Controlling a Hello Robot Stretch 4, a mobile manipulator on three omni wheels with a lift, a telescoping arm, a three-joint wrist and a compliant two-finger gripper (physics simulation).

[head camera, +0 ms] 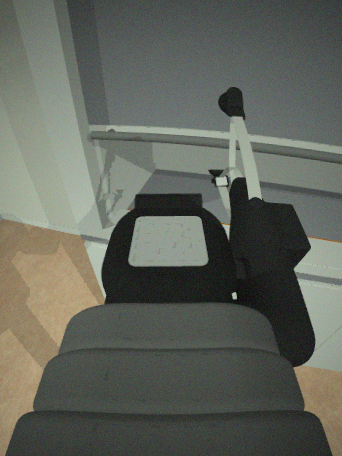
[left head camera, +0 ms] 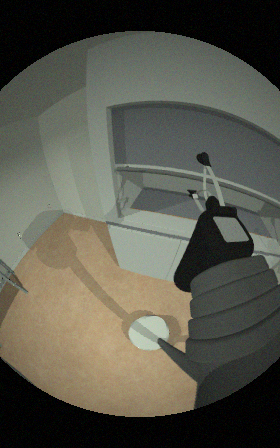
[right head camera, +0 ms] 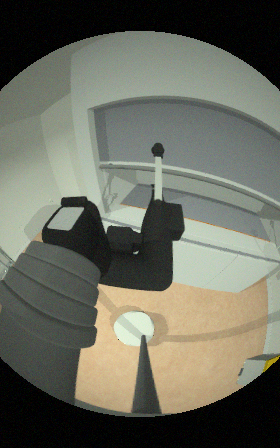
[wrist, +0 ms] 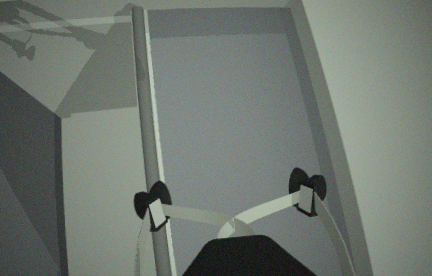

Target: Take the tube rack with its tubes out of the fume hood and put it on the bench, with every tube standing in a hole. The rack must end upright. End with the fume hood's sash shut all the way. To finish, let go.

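Places are measured from the robot's base along level axes (x ahead, y left, z up), in metres.
Where they show: gripper, fingertip midpoint: [head camera: 222, 135] [left head camera: 195, 172] [right head camera: 156, 166] [wrist: 229, 190]; robot's base, link origin: [left head camera: 148, 331] [right head camera: 134, 327].
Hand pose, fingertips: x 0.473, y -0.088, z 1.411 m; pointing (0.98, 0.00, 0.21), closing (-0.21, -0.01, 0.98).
Note:
Things, the pixels of their centre, and the offset from my fingertips. "*": a spot on its surface instead. Level surfaces: height alone.
- fume hood, surface spot: [head camera: 47, 65] [right head camera: 82, 137] * 0.320 m ahead, 0.423 m left, 0.117 m up
- sash's handle bar, surface spot: [wrist: 142, 100] [head camera: 156, 140] * 0.251 m ahead, 0.127 m left, 0.089 m down
- hood's grey inner floor, surface height: 0.510 m down
The fume hood [head camera: 47, 65] [left head camera: 98, 150] [right head camera: 84, 135] has its sash [head camera: 160, 65] [left head camera: 155, 135] [right head camera: 130, 130] [wrist: 225, 110] partly raised, with an opening below it. The sash's handle bar [head camera: 165, 139] [wrist: 142, 100] runs along its lower edge. My gripper [head camera: 225, 140] [left head camera: 198, 176] [wrist: 229, 190] is open and empty, turned so that one finger is above the bar and the other lower. In the wrist view the left fingertip overlaps the bar; whether it touches cannot be told. The tube rack, its tubes and the bench do not show.
The hood's grey inner floor [head camera: 167, 185] [wrist: 22, 150] shows below the sash. White cabinet doors [left head camera: 145, 252] [right head camera: 210, 262] stand under the hood. A wall is to the left. A grey box [right head camera: 252, 371] and a yellow object [right head camera: 272, 364] show at the lower right of the right head view.

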